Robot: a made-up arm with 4 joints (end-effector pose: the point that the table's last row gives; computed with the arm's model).
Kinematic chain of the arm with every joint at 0, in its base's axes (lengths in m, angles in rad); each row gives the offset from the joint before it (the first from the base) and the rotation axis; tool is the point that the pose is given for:
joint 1: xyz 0 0 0.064 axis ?
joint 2: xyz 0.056 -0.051 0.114 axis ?
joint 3: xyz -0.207 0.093 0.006 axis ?
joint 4: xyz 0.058 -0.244 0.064 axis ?
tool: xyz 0 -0.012 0.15
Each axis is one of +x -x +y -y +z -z.
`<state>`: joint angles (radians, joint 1 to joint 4).
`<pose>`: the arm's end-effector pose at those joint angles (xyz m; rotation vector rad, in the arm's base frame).
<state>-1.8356 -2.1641 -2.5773 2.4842</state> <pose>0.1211 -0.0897 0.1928 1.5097 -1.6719 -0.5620</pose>
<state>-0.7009 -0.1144 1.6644 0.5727</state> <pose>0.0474 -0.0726 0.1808 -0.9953 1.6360 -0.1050</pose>
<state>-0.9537 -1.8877 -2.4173 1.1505</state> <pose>0.2168 -0.1969 0.0101 -1.2844 2.2380 0.2209</pose>
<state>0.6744 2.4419 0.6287 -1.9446</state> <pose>0.1602 -0.4136 0.0413 0.1071 2.5128 -1.8518</pose>
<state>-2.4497 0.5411 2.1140 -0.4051</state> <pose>-0.0774 0.2251 0.2188 -0.5987 0.4040 -2.7981</pose>
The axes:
joint 1: +x
joint 2: +y
joint 3: +y
joint 4: -x

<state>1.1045 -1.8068 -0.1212 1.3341</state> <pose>-0.0256 0.0388 -0.0216 -0.1535 -0.6649 -1.8130</pose>
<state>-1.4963 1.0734 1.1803 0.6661</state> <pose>0.0728 0.1251 0.1924 -1.0584 2.3075 -1.0170</pose>
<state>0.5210 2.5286 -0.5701 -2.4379</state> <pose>0.1530 -0.3492 0.0901 1.6903 1.4522 -2.0675</pose>
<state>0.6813 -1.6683 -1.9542 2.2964</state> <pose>0.0065 -0.0032 -0.0620 -0.4904 0.2266 2.7584</pose>
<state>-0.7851 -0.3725 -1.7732 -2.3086</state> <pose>-0.1321 -0.1324 0.3629 0.8557 -0.0546 2.2799</pose>
